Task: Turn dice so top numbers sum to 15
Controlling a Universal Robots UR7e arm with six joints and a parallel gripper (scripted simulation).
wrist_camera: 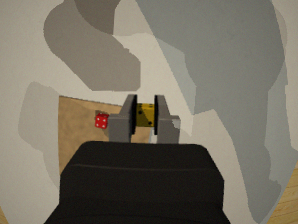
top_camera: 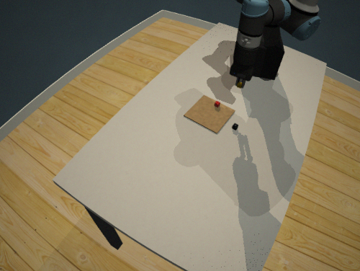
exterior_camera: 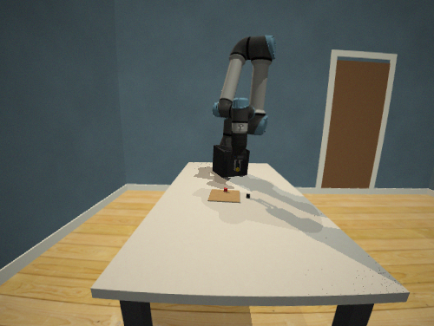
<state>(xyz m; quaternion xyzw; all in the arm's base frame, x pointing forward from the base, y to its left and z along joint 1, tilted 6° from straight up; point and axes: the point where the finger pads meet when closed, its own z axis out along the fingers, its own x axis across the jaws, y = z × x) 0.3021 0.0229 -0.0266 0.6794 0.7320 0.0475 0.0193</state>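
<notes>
Now: hand 11 cm short of the black die, 11 cm above it and 5 cm to the right of it. The rest, counted from my hand: yellow die (1 cm below, 1 cm ahead); red die (11 cm below, 6 cm to the right, 5 cm ahead); brown mat (12 cm below, 10 cm ahead, 6 cm to the right).
</notes>
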